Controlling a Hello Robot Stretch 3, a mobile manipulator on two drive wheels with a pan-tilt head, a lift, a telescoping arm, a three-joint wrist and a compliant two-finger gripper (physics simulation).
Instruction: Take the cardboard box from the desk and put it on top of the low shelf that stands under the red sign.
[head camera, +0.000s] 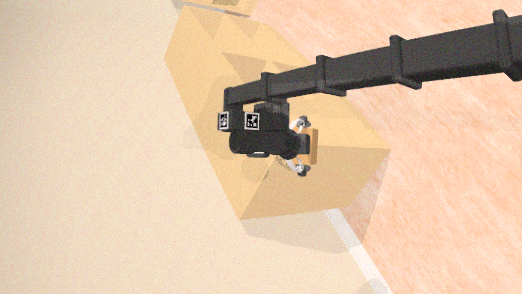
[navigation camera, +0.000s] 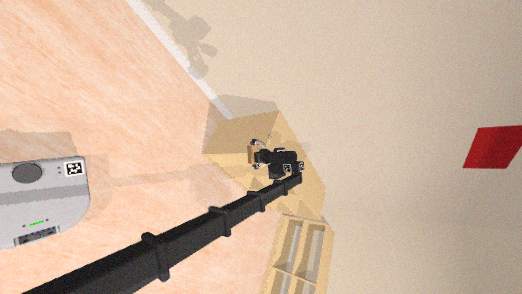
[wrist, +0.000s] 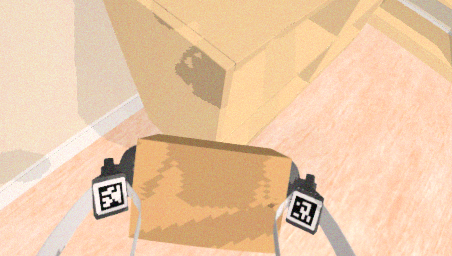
Path:
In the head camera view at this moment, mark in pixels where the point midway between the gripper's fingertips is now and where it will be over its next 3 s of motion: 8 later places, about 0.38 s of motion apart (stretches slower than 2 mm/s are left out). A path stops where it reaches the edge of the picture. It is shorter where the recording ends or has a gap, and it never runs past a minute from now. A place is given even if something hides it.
My gripper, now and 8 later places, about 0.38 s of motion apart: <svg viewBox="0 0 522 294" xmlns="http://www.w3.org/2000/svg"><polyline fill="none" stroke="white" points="304,146 302,146 289,146 271,145 259,145 259,145 269,145 281,146 293,146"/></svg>

